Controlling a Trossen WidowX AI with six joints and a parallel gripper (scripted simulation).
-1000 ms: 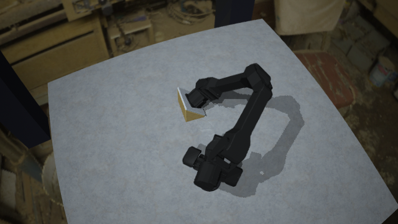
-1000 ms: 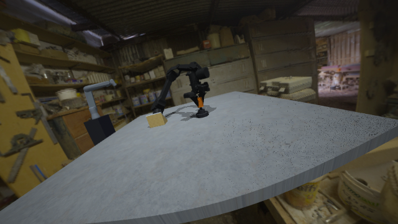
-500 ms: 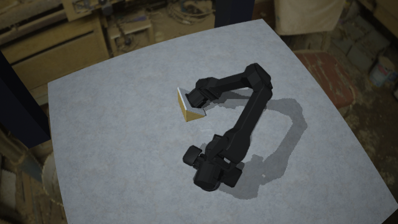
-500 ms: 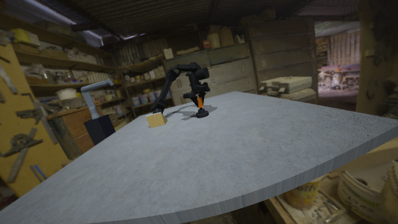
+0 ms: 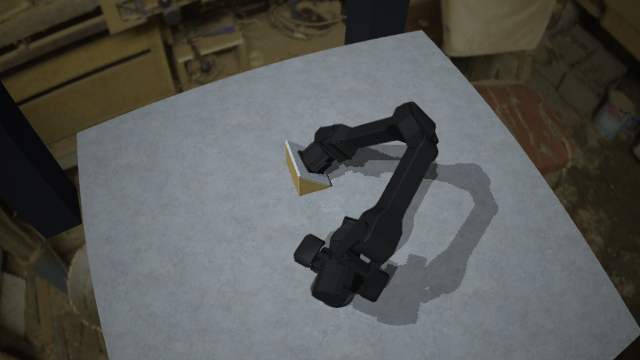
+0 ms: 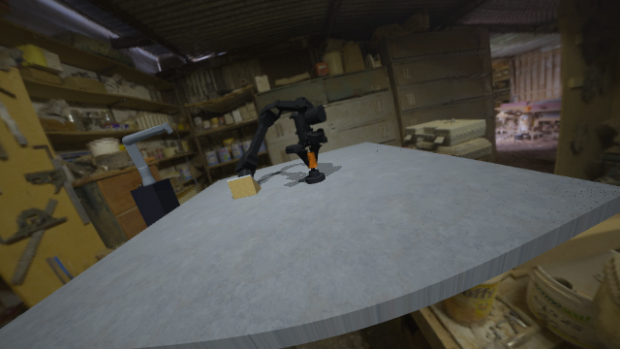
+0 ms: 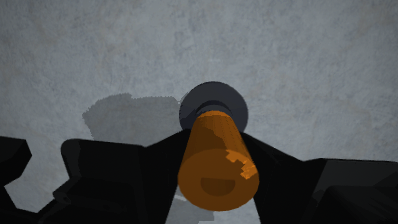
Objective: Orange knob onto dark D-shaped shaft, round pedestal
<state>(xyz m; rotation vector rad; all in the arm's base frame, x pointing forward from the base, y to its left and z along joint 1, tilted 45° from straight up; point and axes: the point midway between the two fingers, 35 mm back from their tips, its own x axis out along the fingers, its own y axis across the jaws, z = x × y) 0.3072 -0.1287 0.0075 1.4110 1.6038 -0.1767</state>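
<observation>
The orange knob lies 20 mm above my gripper tip. From my gripper tip the other things lie so: dark round pedestal: 40 mm below.
</observation>
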